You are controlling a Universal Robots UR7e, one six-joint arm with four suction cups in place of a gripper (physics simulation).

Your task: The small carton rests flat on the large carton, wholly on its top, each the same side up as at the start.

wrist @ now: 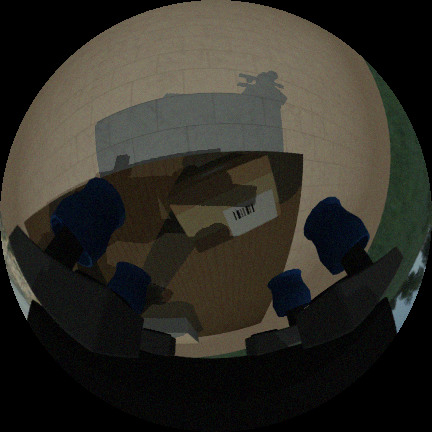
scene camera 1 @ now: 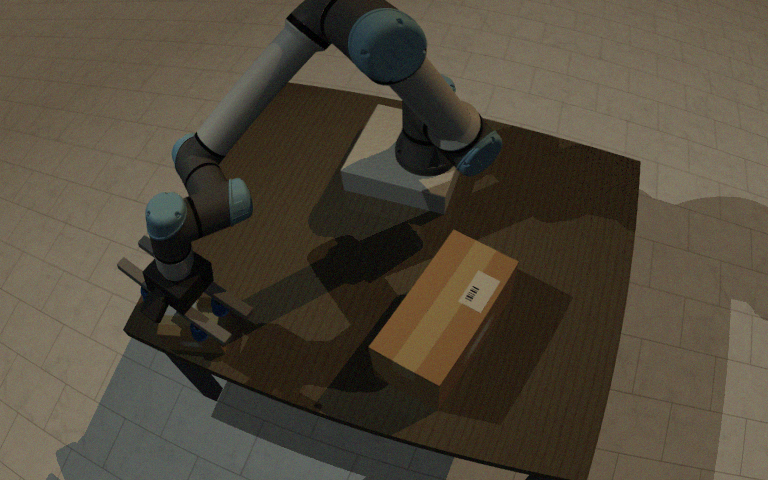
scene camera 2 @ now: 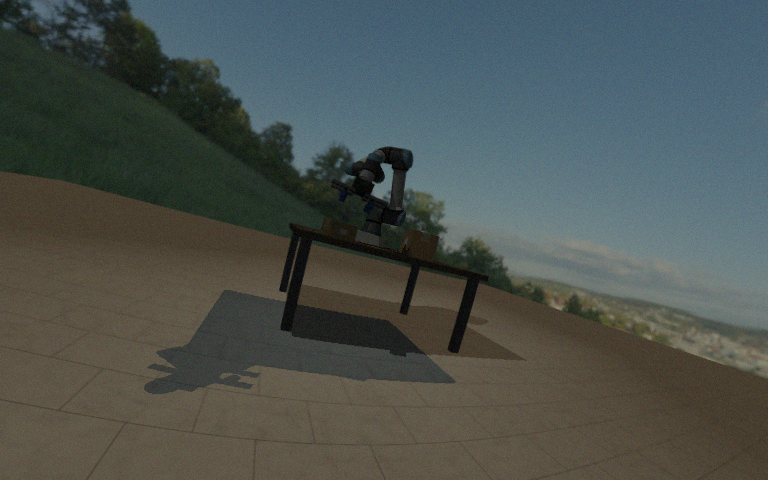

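Pixels of known places: hand, tool point: (wrist: pixel 214 258) (scene camera 2: pixel 354 204); arm's base, link origin: (scene camera 1: pixel 426 153) (scene camera 2: pixel 370 234).
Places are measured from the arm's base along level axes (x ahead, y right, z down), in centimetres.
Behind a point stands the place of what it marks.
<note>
The large carton (scene camera 1: pixel 421 300) {y -19.5, x 40.5, z -8.3 cm} (scene camera 2: pixel 420 245) {y -21.2, x 54.0, z -0.8 cm}, orange-brown with a tape strip and a barcode label on top, stands on the table right of the arm's base in both scene views. The small carton (scene camera 1: pixel 168 326) {y 27.5, x 68.9, z -1.3 cm} (scene camera 2: pixel 339 229) {y 24.7, x 69.9, z 2.0 cm} (wrist: pixel 192 220) {y 19.3, x 62.3, z -1.3 cm} rests on the table near its left corner, label up in the wrist view, apart from the large carton. My gripper (scene camera 1: pixel 181 311) {y 20.2, x 64.9, z -12.0 cm} (scene camera 2: pixel 355 201) {y 20.2, x 64.9, z -12.0 cm} (wrist: pixel 212 257) {y 20.2, x 64.9, z -12.0 cm}, four blue suction cups, is open and holds nothing. It hangs above the small carton with a gap, and hides much of it in scene camera 1.
The table (scene camera 1: pixel 594 254) {y -47.5, x 4.4, z 6.5 cm} (scene camera 2: pixel 453 269) {y -41.0, x 61.2, z 7.4 cm} (wrist: pixel 225 285) {y 29.1, x 36.1, z 6.5 cm} stands on a tiled floor. The arm's pale base block (scene camera 1: pixel 390 189) {y 3.1, x 12.6, z 1.9 cm} (scene camera 2: pixel 369 238) {y 1.5, x 12.4, z 2.8 cm} (wrist: pixel 167 325) {y 7.7, x 13.3, z 2.6 cm} stands behind and between the two cartons. The small carton lies close to the table's front left edge. Dark arm shadows cross the table.
</note>
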